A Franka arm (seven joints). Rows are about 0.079 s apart.
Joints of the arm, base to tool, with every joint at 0 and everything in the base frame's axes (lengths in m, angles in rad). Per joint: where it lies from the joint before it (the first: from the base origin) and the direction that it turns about. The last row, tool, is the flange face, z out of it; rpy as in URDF.
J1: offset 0 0 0.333 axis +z
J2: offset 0 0 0 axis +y
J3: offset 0 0 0.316 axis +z
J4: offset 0.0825 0 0 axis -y
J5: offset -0.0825 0 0.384 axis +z
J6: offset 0 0 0 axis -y
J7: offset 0.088 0 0 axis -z
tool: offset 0 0 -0.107 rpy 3.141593 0 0
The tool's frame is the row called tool.
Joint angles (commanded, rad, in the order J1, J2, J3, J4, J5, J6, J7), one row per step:
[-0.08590, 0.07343, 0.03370, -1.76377, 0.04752, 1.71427, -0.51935]
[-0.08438, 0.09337, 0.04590, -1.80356, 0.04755, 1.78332, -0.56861]
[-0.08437, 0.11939, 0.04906, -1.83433, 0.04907, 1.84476, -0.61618]
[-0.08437, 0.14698, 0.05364, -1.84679, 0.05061, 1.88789, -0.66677]
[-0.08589, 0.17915, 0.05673, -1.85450, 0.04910, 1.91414, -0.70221]
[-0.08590, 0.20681, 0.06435, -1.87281, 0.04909, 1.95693, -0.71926]
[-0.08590, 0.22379, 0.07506, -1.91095, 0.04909, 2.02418, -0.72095]
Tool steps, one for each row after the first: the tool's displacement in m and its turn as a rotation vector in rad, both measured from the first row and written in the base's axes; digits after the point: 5 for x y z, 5 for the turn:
[0.00552, 0.00703, -0.02481, 0.00613, -0.01205, 0.05929]
[0.01087, 0.00830, -0.04951, 0.01314, -0.01944, 0.10617]
[0.01664, 0.01042, -0.06809, 0.02110, -0.02561, 0.15811]
[0.02107, 0.01073, -0.08859, 0.02711, -0.01416, 0.19391]
[0.02403, 0.01468, -0.11005, 0.03167, -0.01224, 0.21609]
[0.02356, 0.02051, -0.13206, 0.03212, -0.02458, 0.22514]

